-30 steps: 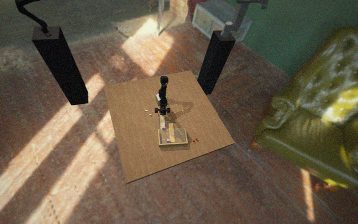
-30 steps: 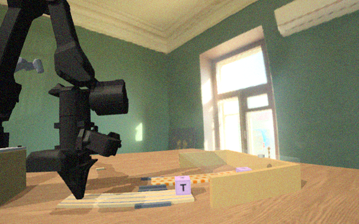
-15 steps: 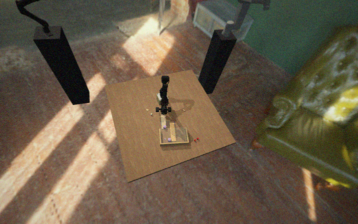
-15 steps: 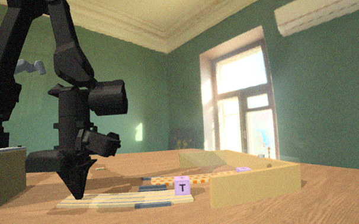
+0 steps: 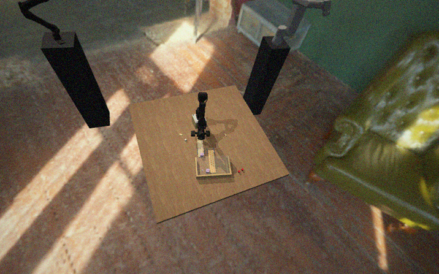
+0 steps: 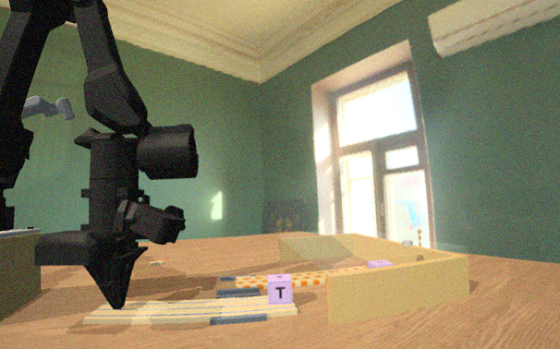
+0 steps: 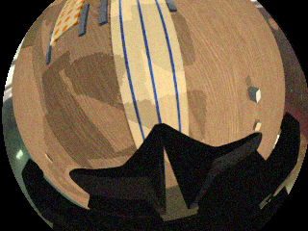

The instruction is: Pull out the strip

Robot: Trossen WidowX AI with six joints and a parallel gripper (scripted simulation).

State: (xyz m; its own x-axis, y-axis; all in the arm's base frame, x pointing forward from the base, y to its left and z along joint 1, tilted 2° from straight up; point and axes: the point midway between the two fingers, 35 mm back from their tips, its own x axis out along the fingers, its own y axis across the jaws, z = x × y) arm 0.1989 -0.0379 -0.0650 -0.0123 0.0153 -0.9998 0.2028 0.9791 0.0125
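My gripper tip is now 90 mm short of the blue-lined strip and 20 mm to the left of it. From my gripper tip the other things lie so: small grey cube (150 mm to the right, 10 mm behind); then orange-dotted strip (280 mm ahead, 50 mm to the left).
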